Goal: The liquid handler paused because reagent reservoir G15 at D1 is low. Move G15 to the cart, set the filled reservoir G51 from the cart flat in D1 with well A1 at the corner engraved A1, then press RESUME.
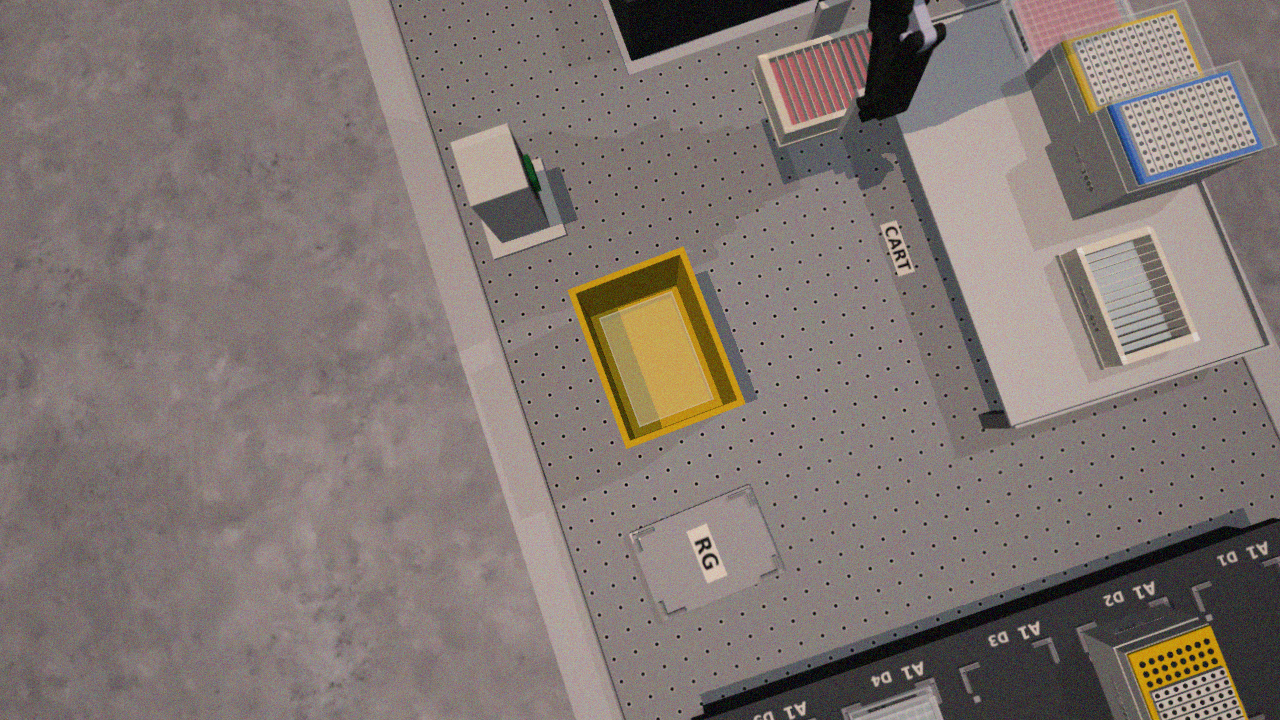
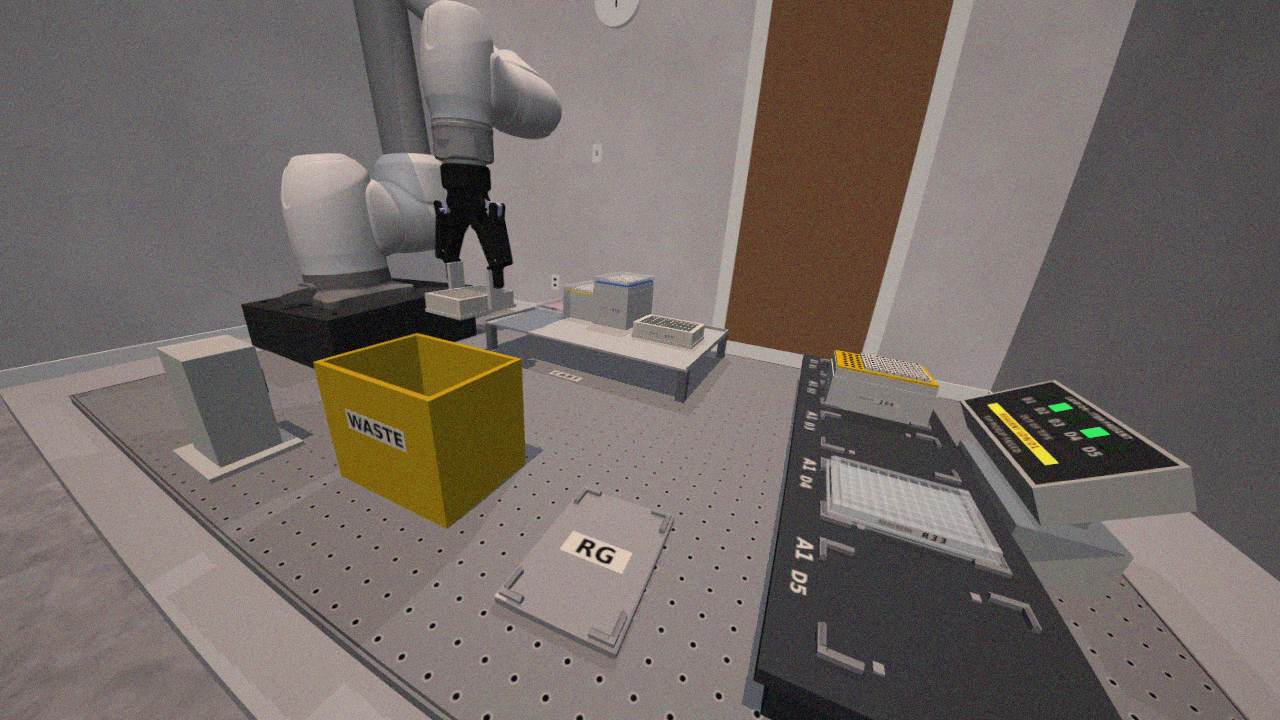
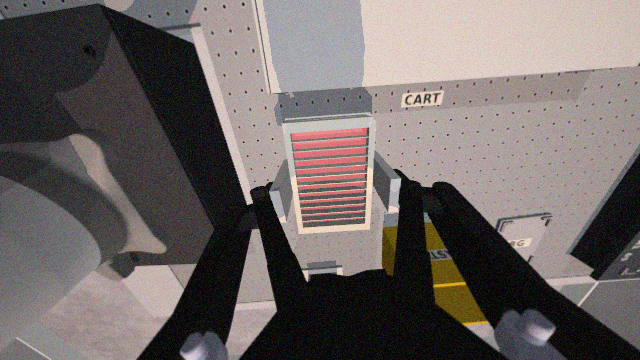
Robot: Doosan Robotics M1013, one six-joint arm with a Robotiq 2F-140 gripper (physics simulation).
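Where they show: gripper, fingertip midpoint: [image 1: 835, 86] [image 2: 476, 304] [image 3: 330, 167]; arm's base at its link origin: [image 2: 353, 295] [image 3: 83, 200].
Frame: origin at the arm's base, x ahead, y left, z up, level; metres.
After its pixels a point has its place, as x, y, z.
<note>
My gripper [image 1: 882, 93] [image 2: 472, 282] {0.336, 0.038, 0.028} [image 3: 330, 167] {0.336, 0.038, 0.028} is shut on a cream reservoir with red-filled troughs [image 1: 810, 85] {0.335, 0.009, 0.043} [image 2: 456, 305] {0.371, -0.033, 0.043} [image 3: 331, 156] {0.337, 0.057, 0.046}, one finger pad on each long side. It hangs level above the perforated table, just off the cart's [image 1: 985, 269] {0.550, 0.152, -0.034} [image 2: 617, 345] {0.563, 0.159, -0.034} [image 3: 492, 36] {0.527, 0.160, -0.034} near-left corner, beside the robot base. A second reservoir with pale grey troughs [image 1: 1132, 295] {0.620, 0.267, -0.004} [image 2: 666, 329] {0.630, 0.230, -0.005} lies flat on the cart. The dark deck [image 2: 895, 609] {0.979, -0.203, -0.034} shows at the lower right, and its D1 label [image 1: 1239, 555] {0.902, 0.297, -0.033} sits by an empty slot. The control panel [image 2: 1065, 439] {1.133, 0.010, 0.034} stands right of the deck.
A yellow waste bin [image 1: 586, 295] {0.466, -0.259, 0.019} [image 2: 420, 429] {0.605, -0.264, 0.011} stands mid-table, with the RG pad [image 1: 706, 550] {0.754, -0.217, -0.086} [image 2: 590, 563] {0.760, -0.231, -0.086} before it. A grey block [image 1: 492, 170] {0.322, -0.313, 0.036} [image 2: 223, 397] {0.350, -0.321, -0.011} stands at the left. Tip boxes [image 1: 1186, 125] {0.485, 0.314, 0.070} sit on the cart. A yellow tip box [image 2: 882, 376] {0.985, 0.121, 0.024} and a clear plate [image 2: 903, 506] {0.994, -0.096, -0.023} sit on the deck.
</note>
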